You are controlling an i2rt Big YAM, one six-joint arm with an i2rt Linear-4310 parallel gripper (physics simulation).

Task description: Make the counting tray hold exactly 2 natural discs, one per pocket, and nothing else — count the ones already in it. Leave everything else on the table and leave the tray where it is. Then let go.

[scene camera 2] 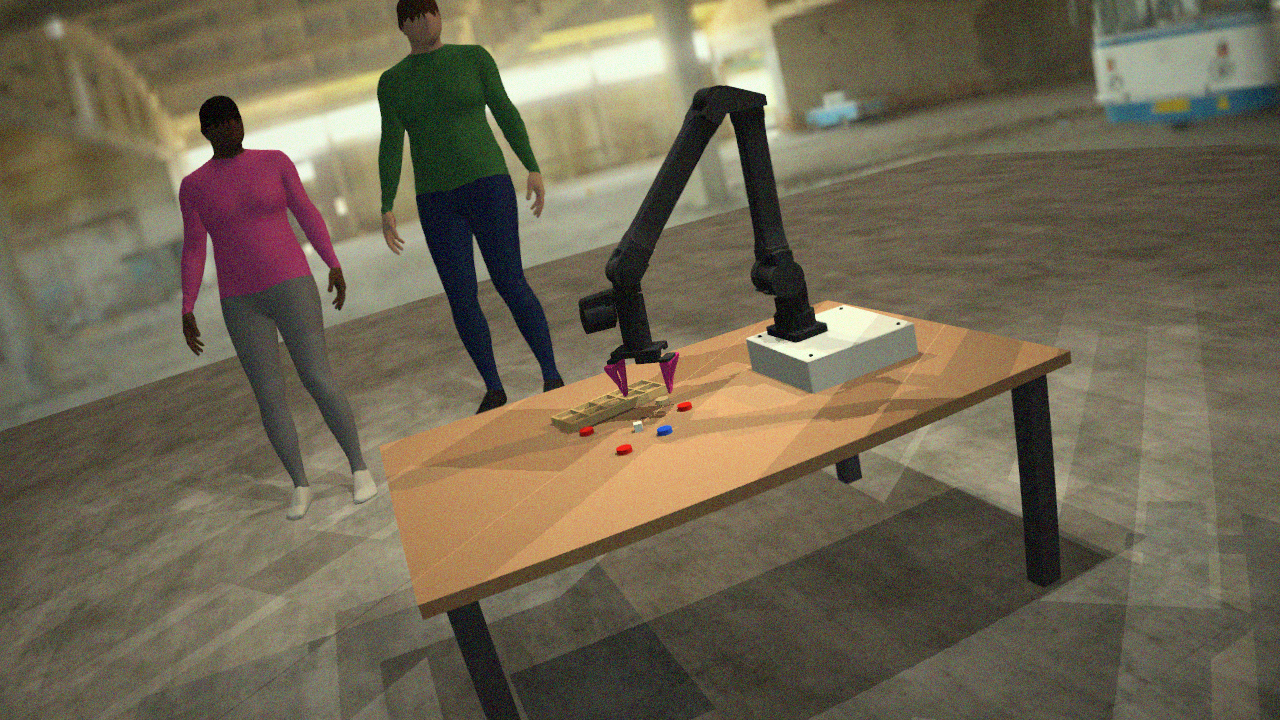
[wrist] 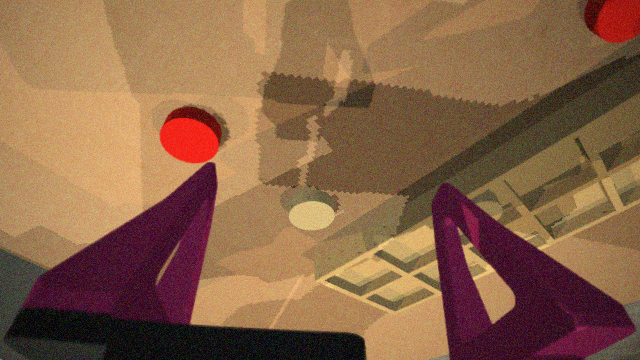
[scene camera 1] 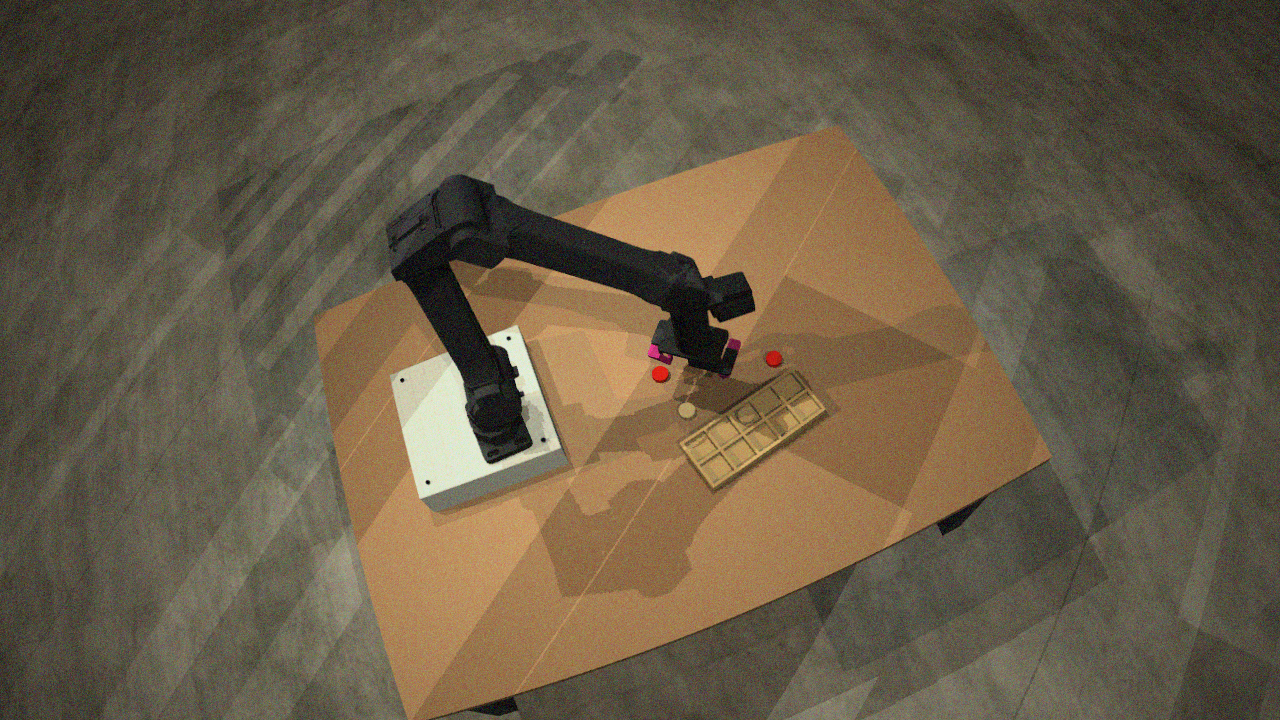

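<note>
The counting tray (scene camera 1: 769,449) (scene camera 2: 572,422) (wrist: 530,142) lies flat on the table. One natural disc (scene camera 1: 746,412) (wrist: 490,208) is in a pocket of its arm-side row, partly behind the right finger in the wrist view. Another natural disc (scene camera 1: 686,410) (scene camera 2: 663,400) (wrist: 311,215) lies loose on the table beside the tray's near-base end. My gripper (scene camera 1: 696,365) (scene camera 2: 647,393) (wrist: 330,183) is open and empty above the table. In the wrist view the loose disc appears between its spread fingers, below the tips. The gripper hides part of the table in scene camera 1.
A red disc (scene camera 1: 660,374) (scene camera 2: 684,406) (wrist: 190,137) lies close to the loose natural disc. Another red disc (scene camera 1: 774,358) (scene camera 2: 586,431) (wrist: 617,20) lies beside the tray. A third red disc (scene camera 2: 623,449), a blue disc (scene camera 2: 664,430) and a small pale block (scene camera 2: 637,427) also lie nearby.
</note>
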